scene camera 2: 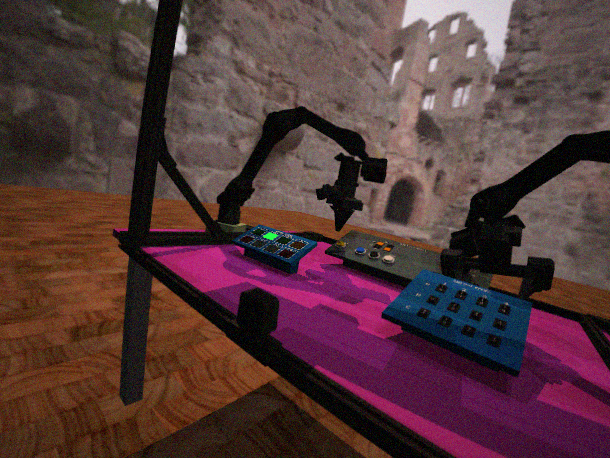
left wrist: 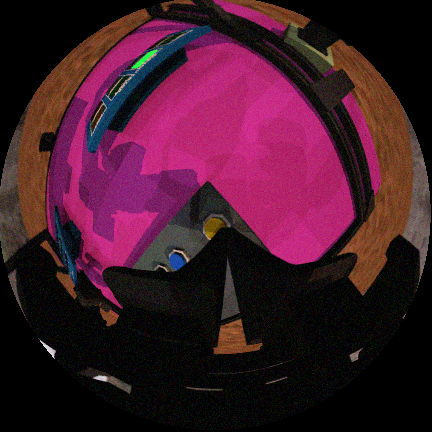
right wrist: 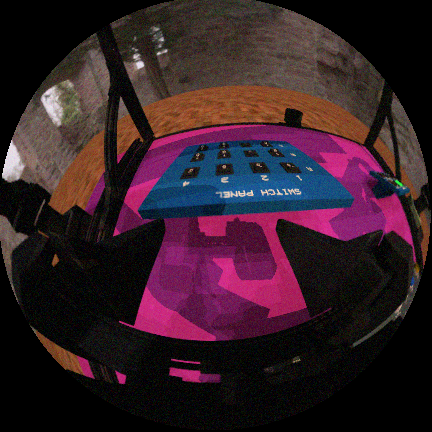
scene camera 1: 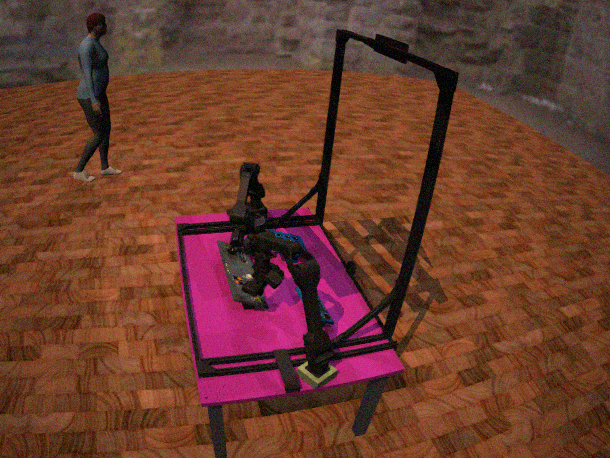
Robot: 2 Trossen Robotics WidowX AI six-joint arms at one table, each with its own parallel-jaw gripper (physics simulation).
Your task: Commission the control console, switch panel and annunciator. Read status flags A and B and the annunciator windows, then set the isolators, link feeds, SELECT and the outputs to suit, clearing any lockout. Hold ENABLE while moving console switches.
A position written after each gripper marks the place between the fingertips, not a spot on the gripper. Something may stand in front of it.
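Note:
Left gripper (scene camera 2: 337, 231), (left wrist: 225, 232), (scene camera 1: 260, 295): shut, holding nothing. Right gripper: (scene camera 2: 487, 301), (left wrist: 79, 276), (right wrist: 221, 224).

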